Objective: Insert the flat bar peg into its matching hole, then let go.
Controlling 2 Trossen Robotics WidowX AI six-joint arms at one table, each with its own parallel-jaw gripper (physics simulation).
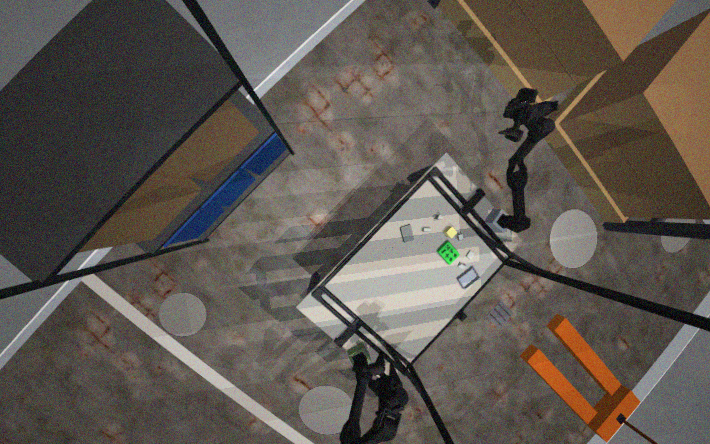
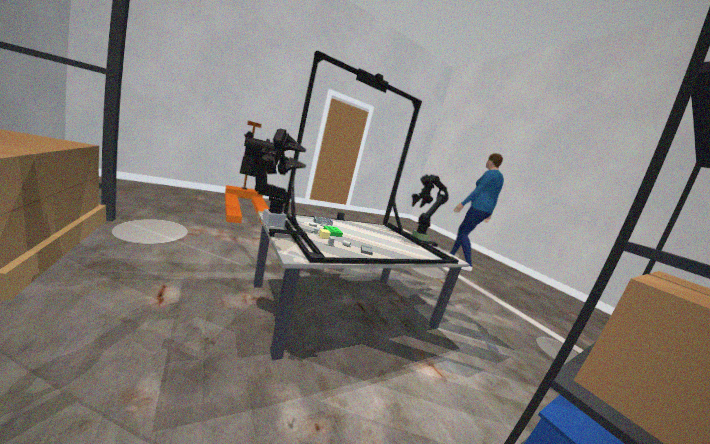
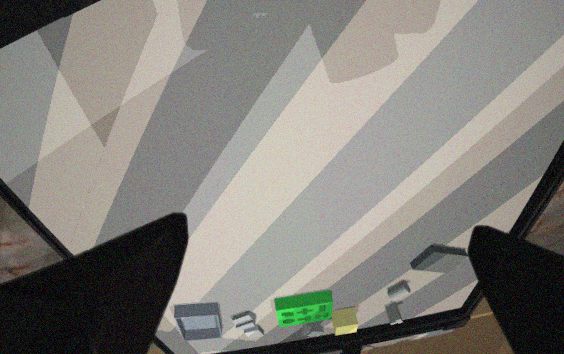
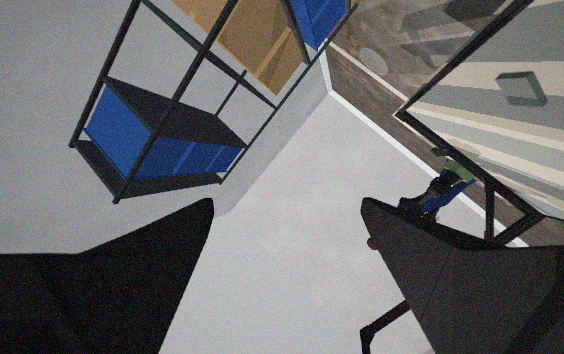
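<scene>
A green block with shaped holes (image 1: 448, 253) (image 2: 333, 230) (image 3: 303, 307) lies on the striped table (image 1: 397, 299) (image 2: 380, 240) (image 3: 280, 158), near the right arm's end. Several small grey pegs (image 1: 469, 254) (image 3: 247, 321) lie around it; I cannot tell which is the flat bar. A yellow cube (image 1: 451, 232) (image 2: 325, 233) (image 3: 345, 320) sits beside the block. My left gripper (image 2: 417, 198) is open and empty, off the far table end. My right gripper (image 1: 512, 132) (image 2: 298, 156) (image 4: 288, 204) is open and empty, raised high beyond the table and pointing away from it.
A grey tray (image 1: 468, 277) (image 3: 198, 320) and a flat grey plate (image 1: 406, 233) (image 3: 433, 256) lie near the block. A black frame (image 1: 375, 231) (image 2: 402, 163) rims the table. A rack with blue bins (image 1: 234, 185), orange beams (image 1: 547, 374) and a person (image 2: 481, 198) stand around.
</scene>
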